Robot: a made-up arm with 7 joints.
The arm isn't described. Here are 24 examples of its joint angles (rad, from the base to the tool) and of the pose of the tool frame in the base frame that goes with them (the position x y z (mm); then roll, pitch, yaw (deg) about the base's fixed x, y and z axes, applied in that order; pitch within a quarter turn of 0, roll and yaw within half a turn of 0).
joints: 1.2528 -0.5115 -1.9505 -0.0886 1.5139 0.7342 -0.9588
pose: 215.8 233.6 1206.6 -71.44 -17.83 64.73
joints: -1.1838 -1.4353 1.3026 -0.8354 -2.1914 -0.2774 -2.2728
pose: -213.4 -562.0 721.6 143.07 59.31 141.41
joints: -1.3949 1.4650 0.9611 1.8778 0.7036 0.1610 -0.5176
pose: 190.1 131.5 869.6 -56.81 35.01 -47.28
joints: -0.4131 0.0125 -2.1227 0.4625 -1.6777 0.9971 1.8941
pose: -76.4 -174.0 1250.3 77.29 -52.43 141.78
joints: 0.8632 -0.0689 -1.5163 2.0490 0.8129 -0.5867 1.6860
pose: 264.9 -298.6 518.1 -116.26 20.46 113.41
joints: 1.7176 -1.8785 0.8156 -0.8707 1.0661 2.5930 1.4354
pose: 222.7 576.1 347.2 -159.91 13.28 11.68
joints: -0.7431 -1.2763 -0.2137 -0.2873 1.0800 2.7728 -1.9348
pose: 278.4 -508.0 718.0 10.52 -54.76 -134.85
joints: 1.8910 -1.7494 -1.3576 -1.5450 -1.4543 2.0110 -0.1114
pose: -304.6 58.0 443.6 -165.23 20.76 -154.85
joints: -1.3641 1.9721 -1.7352 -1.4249 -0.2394 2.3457 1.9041
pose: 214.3 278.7 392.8 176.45 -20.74 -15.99
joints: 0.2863 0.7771 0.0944 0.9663 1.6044 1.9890 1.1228
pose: 49.4 -117.7 1084.3 -152.73 -59.72 -29.40
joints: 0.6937 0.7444 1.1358 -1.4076 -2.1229 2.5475 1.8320
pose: -109.7 -475.7 544.4 -165.44 19.30 -129.15
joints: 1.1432 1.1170 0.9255 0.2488 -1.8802 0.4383 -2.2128
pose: -275.1 -619.7 823.3 -66.62 -52.63 -27.58
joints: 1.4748 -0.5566 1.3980 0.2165 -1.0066 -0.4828 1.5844
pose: 135.6 456.4 1074.2 81.84 64.19 95.08
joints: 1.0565 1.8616 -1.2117 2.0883 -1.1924 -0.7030 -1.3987
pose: 323.6 -411.3 560.8 28.13 56.21 114.96
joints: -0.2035 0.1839 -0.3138 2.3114 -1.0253 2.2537 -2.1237
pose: 272.4 -221.0 746.4 -162.32 14.48 7.34
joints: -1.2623 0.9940 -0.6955 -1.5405 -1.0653 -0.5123 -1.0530
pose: -15.5 430.5 350.5 74.26 -9.66 165.25
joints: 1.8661 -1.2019 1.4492 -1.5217 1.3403 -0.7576 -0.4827
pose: 329.9 507.9 727.0 -39.04 -46.10 -149.32
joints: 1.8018 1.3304 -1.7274 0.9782 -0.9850 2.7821 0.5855
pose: 386.0 -509.8 643.5 96.25 -63.48 -80.48
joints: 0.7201 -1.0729 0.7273 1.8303 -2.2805 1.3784 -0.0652
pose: -13.9 436.2 429.0 -70.86 49.47 117.34
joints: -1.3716 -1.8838 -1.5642 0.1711 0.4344 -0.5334 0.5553
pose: -131.9 -693.1 389.0 -80.91 6.86 153.69
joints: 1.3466 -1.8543 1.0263 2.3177 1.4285 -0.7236 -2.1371
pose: -149.0 -64.7 419.0 -165.61 -43.19 73.15
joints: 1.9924 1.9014 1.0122 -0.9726 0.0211 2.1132 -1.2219
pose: 536.0 -161.0 322.8 -131.47 36.29 40.14
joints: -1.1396 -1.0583 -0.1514 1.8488 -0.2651 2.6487 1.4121
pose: -53.2 -480.0 367.7 69.99 14.42 -66.76
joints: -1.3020 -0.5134 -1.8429 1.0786 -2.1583 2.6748 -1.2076
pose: -302.5 -355.0 900.8 131.55 34.17 -147.14
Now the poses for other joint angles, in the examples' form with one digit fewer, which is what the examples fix.
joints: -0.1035 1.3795 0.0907 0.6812 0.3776 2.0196 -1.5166
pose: -598 -124 860 120.1 -21.5 174.7
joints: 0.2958 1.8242 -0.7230 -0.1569 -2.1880 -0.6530 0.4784
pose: -661 -109 263 -159.5 38.6 4.5
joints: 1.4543 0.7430 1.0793 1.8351 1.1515 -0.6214 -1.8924
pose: -238 122 718 20.5 42.7 -82.2
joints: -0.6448 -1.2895 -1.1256 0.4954 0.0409 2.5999 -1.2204
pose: 308 -492 730 -144.5 -22.0 -0.1
